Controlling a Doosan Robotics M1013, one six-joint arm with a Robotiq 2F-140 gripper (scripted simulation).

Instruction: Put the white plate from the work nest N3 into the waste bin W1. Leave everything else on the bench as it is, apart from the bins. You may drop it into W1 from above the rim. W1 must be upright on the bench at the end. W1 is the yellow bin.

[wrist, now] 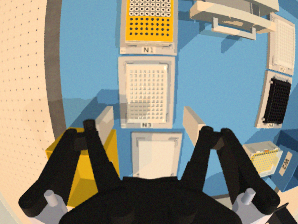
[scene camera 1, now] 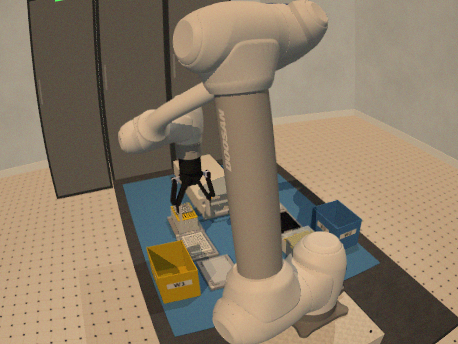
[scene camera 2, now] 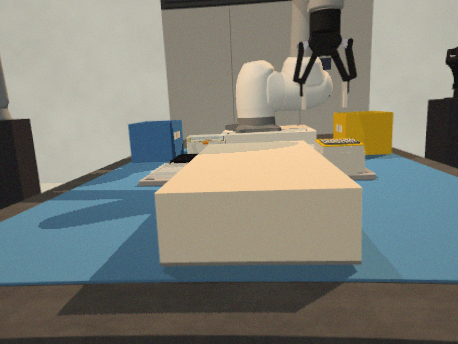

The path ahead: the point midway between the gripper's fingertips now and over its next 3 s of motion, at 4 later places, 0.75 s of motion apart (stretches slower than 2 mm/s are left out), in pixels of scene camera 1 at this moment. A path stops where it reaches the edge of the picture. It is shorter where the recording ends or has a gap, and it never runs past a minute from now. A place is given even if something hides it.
The gripper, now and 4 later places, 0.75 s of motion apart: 194, 217; 194, 220; 194, 226; 195, 232; 195, 238
